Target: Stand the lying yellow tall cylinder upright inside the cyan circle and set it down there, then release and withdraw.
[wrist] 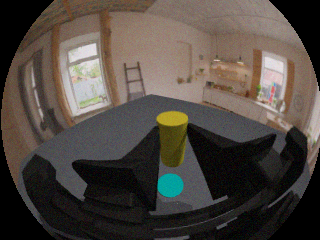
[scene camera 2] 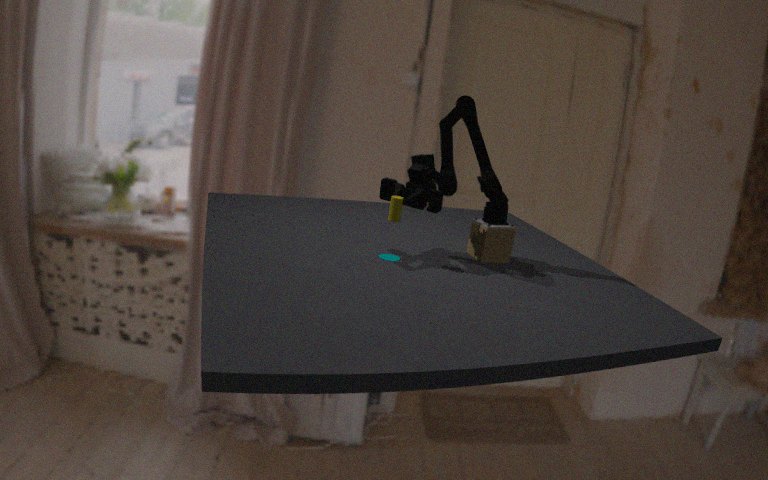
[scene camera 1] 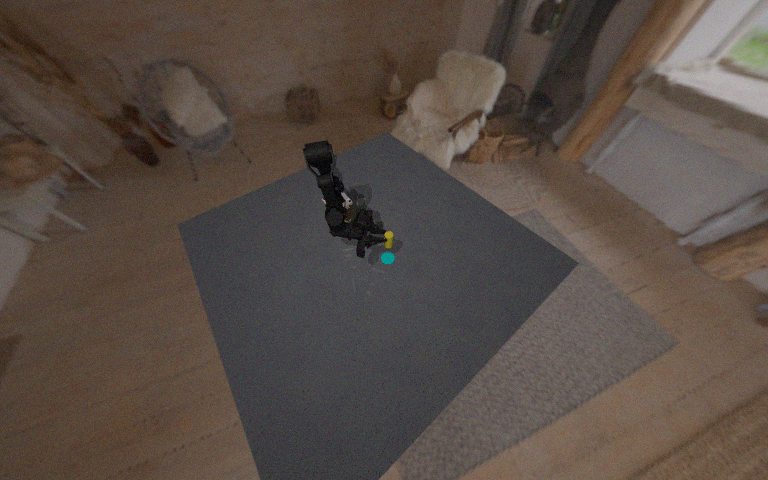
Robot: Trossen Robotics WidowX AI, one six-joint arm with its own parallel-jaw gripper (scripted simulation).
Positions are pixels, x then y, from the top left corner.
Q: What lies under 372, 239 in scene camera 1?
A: My gripper.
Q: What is my gripper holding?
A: A yellow cylinder.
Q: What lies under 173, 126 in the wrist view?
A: A yellow cylinder.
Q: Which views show my gripper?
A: The wrist view, scene camera 2 and scene camera 1: all of them.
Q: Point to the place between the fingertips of my gripper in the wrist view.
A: At 172, 128
